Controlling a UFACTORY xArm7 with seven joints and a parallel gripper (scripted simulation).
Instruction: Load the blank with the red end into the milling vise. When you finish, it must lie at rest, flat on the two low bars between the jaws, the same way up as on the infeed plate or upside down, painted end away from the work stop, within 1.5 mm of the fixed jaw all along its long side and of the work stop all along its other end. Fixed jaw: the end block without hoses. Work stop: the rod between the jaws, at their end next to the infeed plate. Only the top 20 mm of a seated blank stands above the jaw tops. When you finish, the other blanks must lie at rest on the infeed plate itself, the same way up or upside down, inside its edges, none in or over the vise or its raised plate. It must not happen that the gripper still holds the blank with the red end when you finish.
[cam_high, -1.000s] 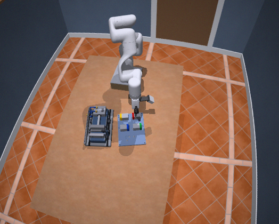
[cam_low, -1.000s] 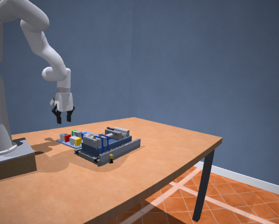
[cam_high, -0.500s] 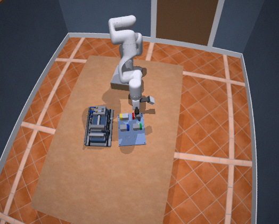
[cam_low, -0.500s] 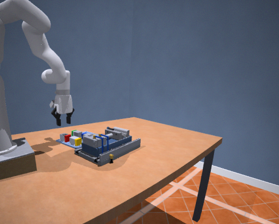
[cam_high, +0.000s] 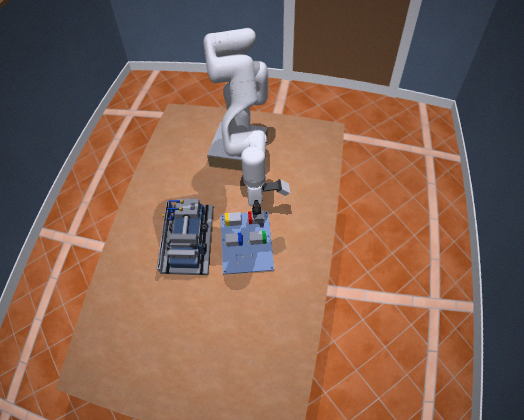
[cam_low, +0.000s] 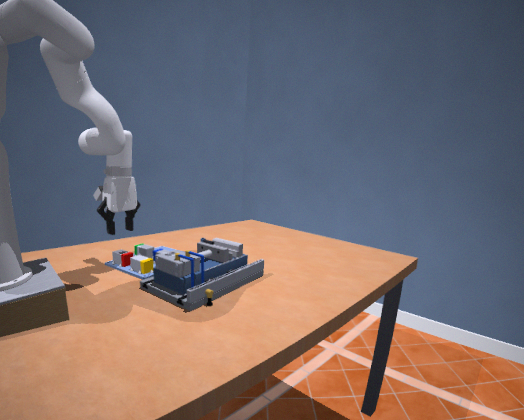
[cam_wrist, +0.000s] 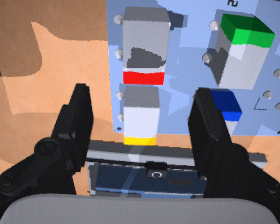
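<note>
The red-ended blank lies 10 cm below my hand. Also, from my hand: blue infeed plate 11 cm ahead, 1 cm to the right, 12 cm below; green-ended blank 9 cm ahead, 3 cm to the left, 10 cm below; yellow-ended blank 4 cm ahead, 9 cm to the right, 10 cm below.
</note>
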